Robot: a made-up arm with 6 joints. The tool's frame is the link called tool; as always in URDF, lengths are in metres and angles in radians. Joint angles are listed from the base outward. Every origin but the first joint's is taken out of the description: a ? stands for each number. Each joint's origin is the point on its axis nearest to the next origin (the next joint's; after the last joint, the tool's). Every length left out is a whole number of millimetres.
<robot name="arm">
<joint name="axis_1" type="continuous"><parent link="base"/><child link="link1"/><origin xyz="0 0 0.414" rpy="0 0 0"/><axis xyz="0 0 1"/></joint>
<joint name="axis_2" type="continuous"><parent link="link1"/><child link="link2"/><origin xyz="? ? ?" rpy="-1.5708 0 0"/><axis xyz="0 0 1"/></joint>
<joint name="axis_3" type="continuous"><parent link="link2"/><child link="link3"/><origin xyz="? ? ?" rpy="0 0 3.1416"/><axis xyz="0 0 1"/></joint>
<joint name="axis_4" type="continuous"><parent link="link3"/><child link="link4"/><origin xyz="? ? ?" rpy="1.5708 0 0"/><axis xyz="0 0 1"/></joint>
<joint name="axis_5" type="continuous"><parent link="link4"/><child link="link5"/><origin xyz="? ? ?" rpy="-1.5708 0 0"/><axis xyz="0 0 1"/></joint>
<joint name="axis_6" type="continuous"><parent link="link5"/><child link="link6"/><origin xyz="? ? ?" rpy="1.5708 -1.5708 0"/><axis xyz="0 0 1"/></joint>
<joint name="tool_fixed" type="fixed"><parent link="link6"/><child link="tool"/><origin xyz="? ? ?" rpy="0 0 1.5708"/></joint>
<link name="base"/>
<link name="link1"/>
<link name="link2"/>
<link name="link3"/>
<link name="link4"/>
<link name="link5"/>
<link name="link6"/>
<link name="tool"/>
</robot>
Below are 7 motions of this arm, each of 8 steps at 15 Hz.
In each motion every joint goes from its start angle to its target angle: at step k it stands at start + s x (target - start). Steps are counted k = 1, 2, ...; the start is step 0. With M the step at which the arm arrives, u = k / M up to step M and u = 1 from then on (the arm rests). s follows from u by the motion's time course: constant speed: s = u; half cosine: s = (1 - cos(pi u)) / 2; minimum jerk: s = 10 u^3 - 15 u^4 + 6 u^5.
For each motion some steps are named. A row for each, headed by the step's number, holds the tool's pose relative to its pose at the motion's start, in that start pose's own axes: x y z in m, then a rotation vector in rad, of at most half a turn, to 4 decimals.
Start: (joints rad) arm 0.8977 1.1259 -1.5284 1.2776 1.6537 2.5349
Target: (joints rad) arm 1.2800 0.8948 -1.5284 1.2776 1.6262 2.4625
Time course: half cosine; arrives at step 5
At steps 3, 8:
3: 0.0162 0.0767 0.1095 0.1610 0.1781 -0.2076
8: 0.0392 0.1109 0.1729 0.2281 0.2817 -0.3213

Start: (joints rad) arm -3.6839 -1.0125 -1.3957 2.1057 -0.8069 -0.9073
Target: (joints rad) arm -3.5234 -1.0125 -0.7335 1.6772 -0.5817 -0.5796
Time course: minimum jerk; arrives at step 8
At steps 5, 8:
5: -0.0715 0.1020 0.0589 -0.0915 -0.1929 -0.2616
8: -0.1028 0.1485 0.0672 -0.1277 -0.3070 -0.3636

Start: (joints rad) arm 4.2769 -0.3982 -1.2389 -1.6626 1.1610 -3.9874
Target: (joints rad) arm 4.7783 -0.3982 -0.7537 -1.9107 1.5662 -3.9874
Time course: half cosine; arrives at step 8
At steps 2, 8:
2: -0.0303 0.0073 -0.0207 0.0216 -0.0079 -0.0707
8: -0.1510 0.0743 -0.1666 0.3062 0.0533 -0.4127

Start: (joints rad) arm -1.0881 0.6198 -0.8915 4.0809 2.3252 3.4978
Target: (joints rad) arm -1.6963 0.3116 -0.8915 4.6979 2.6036 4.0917
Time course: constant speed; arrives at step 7
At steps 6, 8:
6: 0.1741 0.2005 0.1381 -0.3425 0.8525 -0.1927
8: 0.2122 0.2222 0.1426 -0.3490 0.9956 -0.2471

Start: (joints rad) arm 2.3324 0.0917 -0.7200 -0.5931 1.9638 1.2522
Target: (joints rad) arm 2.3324 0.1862 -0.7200 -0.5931 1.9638 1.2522
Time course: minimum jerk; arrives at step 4
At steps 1, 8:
1: -0.0005 -0.0022 0.0010 -0.0084 -0.0006 -0.0051
8: -0.0050 -0.0207 0.0105 -0.0808 -0.0053 -0.0488

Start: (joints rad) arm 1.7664 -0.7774 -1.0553 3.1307 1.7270 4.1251
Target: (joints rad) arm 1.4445 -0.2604 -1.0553 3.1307 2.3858 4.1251
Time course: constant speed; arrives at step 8
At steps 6, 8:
6: 0.0239 0.0913 -0.1158 0.1458 -0.0327 -0.2113
8: 0.0483 0.1124 -0.1588 0.1967 -0.0478 -0.2795

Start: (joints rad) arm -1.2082 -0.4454 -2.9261 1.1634 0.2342 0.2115
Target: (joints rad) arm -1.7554 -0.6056 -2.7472 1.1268 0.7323 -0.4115
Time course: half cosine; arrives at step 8
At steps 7, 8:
7: -0.2086 -0.0028 0.0514 -0.1807 -0.6217 -1.0887
8: -0.2167 0.0004 0.0519 -0.1864 -0.6499 -1.1283

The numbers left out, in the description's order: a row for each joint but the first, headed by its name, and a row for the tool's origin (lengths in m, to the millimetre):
axis_2: 0 0 0
axis_3: 0.049 -0.259 0
axis_4: -0.073 -0.323 0
axis_5: 0 0 0
axis_6: -0.105 -0.134 0
tool: 0 0 0

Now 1 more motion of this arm.
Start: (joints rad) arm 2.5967 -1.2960 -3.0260 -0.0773 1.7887 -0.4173
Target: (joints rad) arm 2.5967 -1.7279 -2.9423 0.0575 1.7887 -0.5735
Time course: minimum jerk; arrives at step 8
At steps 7, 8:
7: -0.0591 -0.0275 -0.2402 -0.0491 0.3635 -0.1767
8: -0.0608 -0.0282 -0.2438 -0.0504 0.3693 -0.1799

